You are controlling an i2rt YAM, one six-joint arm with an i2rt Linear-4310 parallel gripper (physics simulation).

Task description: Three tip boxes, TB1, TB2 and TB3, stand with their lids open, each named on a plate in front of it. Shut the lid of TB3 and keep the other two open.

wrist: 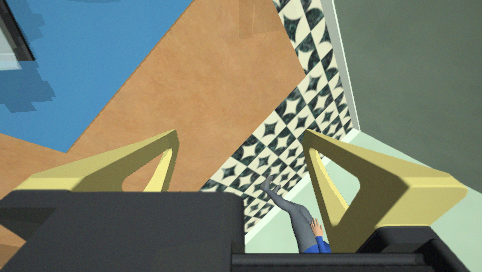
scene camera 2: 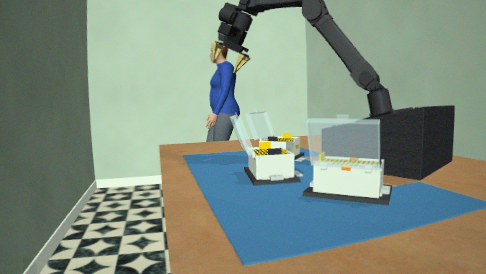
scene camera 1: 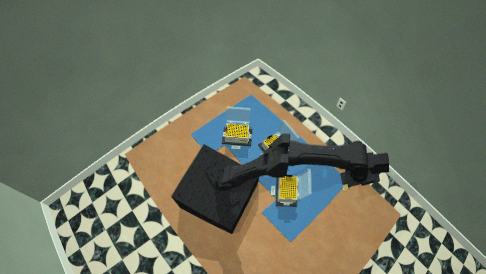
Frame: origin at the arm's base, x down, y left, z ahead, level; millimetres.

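Seen in the pictures: gripper, fingertip midpoint: [wrist: 240,136] [scene camera 2: 223,68] [scene camera 1: 360,183]; arm's base, origin of the base link: [scene camera 2: 382,118] [scene camera 1: 221,184].
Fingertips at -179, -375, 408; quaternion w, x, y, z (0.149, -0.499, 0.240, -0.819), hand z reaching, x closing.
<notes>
Pixels of each thing's top centre, then the offset from my fingertips to it, as dx, dy, dz. "spot": a spot on its surface instead. Level surfaces: height alone.
- middle box, middle of its top: [scene camera 2: 274,148] +239, +428, -73
- third box, surface spot: [scene camera 2: 295,145] spot: +266, +225, -195
- blue mat, its level: dx +305
- brown table, its level: dx +308
Three white tip boxes with yellow tips stand with clear lids raised. One box [scene camera 1: 237,132] [scene camera 2: 348,181] is nearest scene camera 2, its lid [scene camera 1: 238,115] [scene camera 2: 345,136] upright. The middle box [scene camera 1: 269,142] [scene camera 2: 271,166] is partly hidden by the arm in scene camera 1; its lid [scene camera 2: 241,134] leans back. The third box [scene camera 1: 288,189] [scene camera 2: 295,145] is farthest back in scene camera 2, its lid [scene camera 1: 304,183] [scene camera 2: 260,125] raised. The name plates are too small to read, so I cannot tell which is TB3. My gripper [scene camera 1: 345,187] [scene camera 2: 226,67] [wrist: 240,136] is open and empty, high beyond the third box's lid side.
The boxes stand on a blue mat [scene camera 1: 210,134] [scene camera 2: 300,225] [wrist: 100,50] on a brown table [scene camera 1: 150,155] [scene camera 2: 180,215] [wrist: 210,80]. The arm's black base block [scene camera 1: 212,205] [scene camera 2: 436,142] stands at the boxes' front side. A person [scene camera 2: 223,87] [wrist: 299,222] stands beyond the table.
</notes>
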